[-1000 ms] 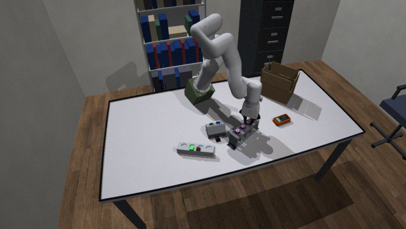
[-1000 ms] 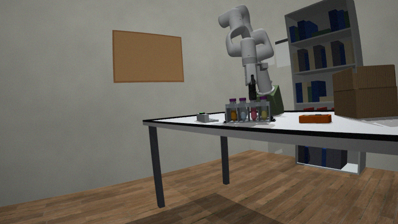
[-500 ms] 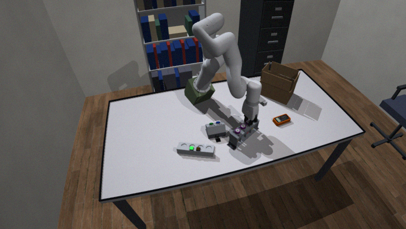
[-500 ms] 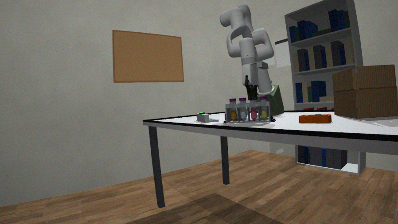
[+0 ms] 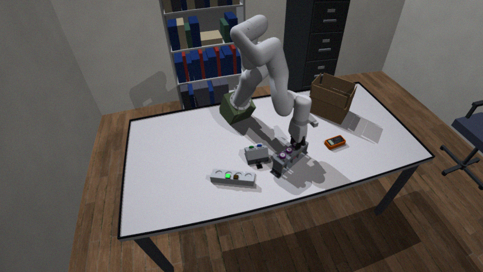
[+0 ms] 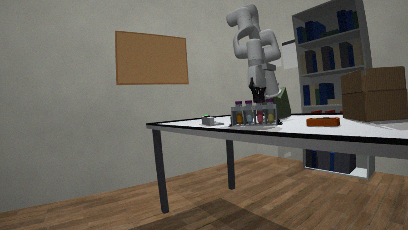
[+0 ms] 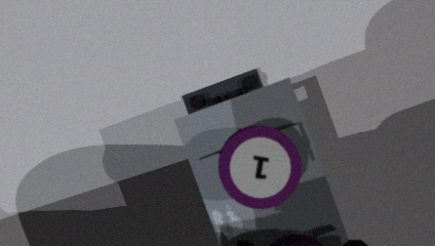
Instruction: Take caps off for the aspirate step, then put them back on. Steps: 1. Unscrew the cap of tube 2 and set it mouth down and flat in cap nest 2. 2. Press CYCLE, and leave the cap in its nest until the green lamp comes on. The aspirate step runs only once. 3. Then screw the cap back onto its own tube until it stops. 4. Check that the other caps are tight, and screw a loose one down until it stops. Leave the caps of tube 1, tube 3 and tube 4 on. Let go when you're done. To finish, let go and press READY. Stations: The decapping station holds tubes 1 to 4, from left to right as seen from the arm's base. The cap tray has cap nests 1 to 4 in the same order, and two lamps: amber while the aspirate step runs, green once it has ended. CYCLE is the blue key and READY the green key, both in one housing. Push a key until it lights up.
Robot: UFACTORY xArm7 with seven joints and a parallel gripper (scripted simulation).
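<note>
My hand is 20 mm past the cap marked 1, 50 mm to the right of it and 10 mm above it. The rest, counted from my hand: blue key: 120 mm behind, 150 mm to the right, 60 mm below; then key housing: 100 mm behind, 180 mm to the right, 70 mm below; then green key: 130 mm behind, 190 mm to the right, 60 mm below.
</note>
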